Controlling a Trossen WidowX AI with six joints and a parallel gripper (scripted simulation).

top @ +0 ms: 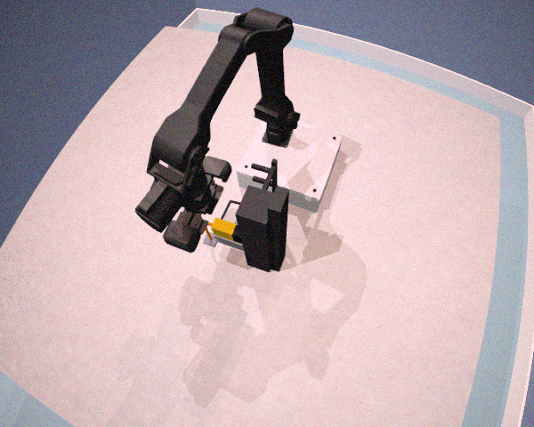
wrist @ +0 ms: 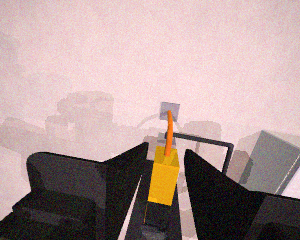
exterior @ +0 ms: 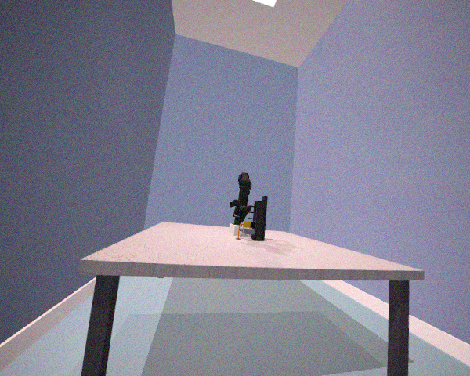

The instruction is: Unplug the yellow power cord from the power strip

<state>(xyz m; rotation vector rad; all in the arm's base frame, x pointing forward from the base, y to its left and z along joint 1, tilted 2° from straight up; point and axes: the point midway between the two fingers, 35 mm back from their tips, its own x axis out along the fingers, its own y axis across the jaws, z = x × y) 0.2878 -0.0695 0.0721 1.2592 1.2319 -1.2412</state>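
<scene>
My gripper tip is now 6 cm to the right of the yellow plug and 1 cm above it. Also, from my gripper tip: black power strip 13 cm to the left, 2 cm above.
</scene>
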